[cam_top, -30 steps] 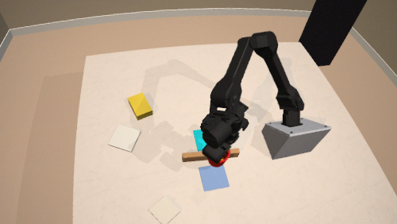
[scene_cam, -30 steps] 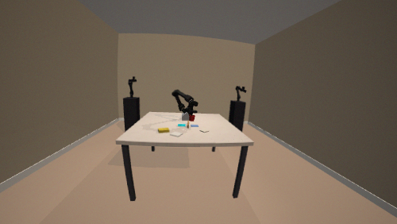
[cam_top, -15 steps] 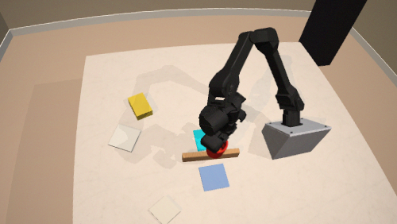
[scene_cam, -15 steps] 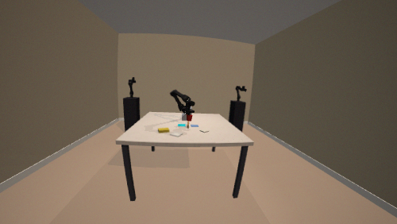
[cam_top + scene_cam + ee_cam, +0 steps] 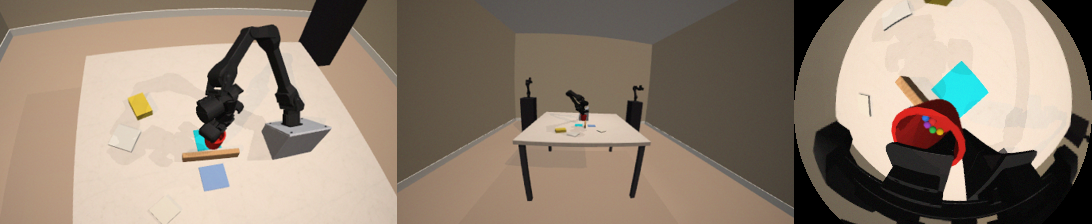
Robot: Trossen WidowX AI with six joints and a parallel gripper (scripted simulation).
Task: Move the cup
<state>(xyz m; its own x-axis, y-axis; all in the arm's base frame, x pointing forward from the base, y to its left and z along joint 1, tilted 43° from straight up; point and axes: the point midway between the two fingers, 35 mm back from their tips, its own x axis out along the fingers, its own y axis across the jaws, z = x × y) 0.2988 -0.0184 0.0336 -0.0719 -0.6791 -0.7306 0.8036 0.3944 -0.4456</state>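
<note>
My gripper tip is now 20 mm short of the cyan tile, 40 mm to the left of it and 110 mm above it. Round my gripper tip: cup: 20 mm ahead, 20 mm to the left; yellow block: 260 mm ahead, 250 mm to the right, 90 mm below.
</note>
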